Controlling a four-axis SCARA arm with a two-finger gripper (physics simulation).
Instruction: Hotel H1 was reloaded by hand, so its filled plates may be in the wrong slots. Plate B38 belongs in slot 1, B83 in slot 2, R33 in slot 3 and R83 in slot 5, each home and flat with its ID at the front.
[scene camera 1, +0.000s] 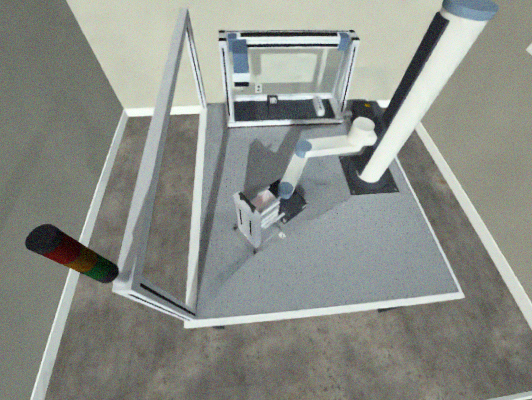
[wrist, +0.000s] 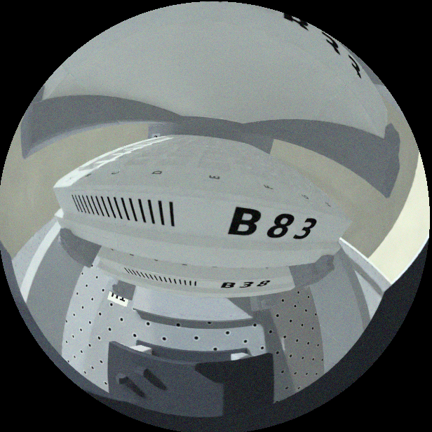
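Where they show: arm's base, origin of the base link: (scene camera 1: 366, 174).
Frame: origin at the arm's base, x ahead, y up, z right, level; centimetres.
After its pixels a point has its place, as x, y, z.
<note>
My gripper (wrist: 197, 256) is shut on plate B83 (wrist: 200, 212), with a fingertip at each end of its front edge in the wrist view. The ID of B83 faces the camera and the plate looks level. Plate B38 (wrist: 207, 281) lies below it, ID also at the front. Another plate (wrist: 215, 65) is close above B83; its ID is distorted at the upper right and hard to read. Hotel H1 (scene camera 1: 247, 220) @[75.1, 24.2, -38.4] stands left of the arm's end in the scene view, with a pinkish plate (scene camera 1: 263, 198) @[67.6, 26.9, -29.7] at its top. The fingers are too small to make out there.
A dark nest plate (wrist: 165, 385) (scene camera 1: 296, 207) lies in front of the hotel. A framed station (scene camera 1: 285, 122) @[45.4, 4.4, 45.0] stands at the back. The arm's column (scene camera 1: 425, 90) @[3.0, 62.3, -6.9] stands at the right. A tall frame (scene camera 1: 152, 145) @[102.2, 62.0, -30.4] and a signal light (scene camera 1: 75, 254) @[100.7, 80.6, -71.3] are at the left.
</note>
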